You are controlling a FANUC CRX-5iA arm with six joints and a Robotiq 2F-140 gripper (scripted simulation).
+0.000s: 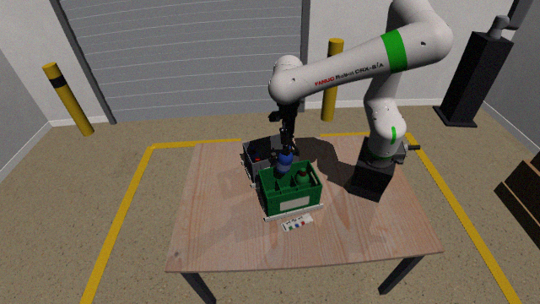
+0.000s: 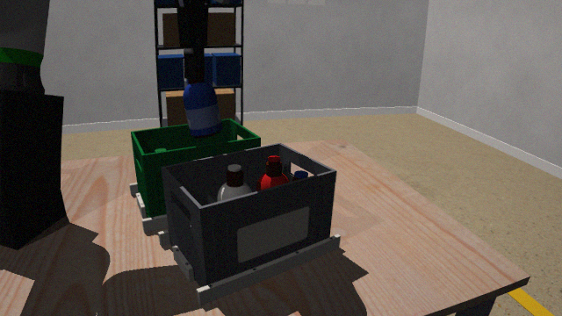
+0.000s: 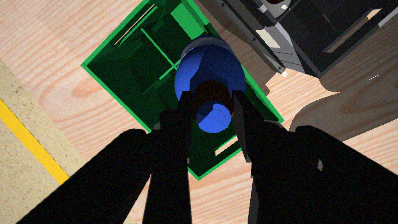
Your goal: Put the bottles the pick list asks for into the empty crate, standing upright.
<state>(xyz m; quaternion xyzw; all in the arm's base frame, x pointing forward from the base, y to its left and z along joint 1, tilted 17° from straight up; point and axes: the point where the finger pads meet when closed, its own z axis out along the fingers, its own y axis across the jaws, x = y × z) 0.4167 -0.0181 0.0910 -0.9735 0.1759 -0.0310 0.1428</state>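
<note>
Now: the green crate 27 cm below my hand, 4 cm to the left of it and 1 cm behind it. Round my hand: red-label bottle (26 cm below, 16 cm ahead, 10 cm to the right); then green-label bottle (26 cm below, 8 cm behind, 3 cm to the right); then white-label bottle (26 cm below, 14 cm to the right, 8 cm ahead).
</note>
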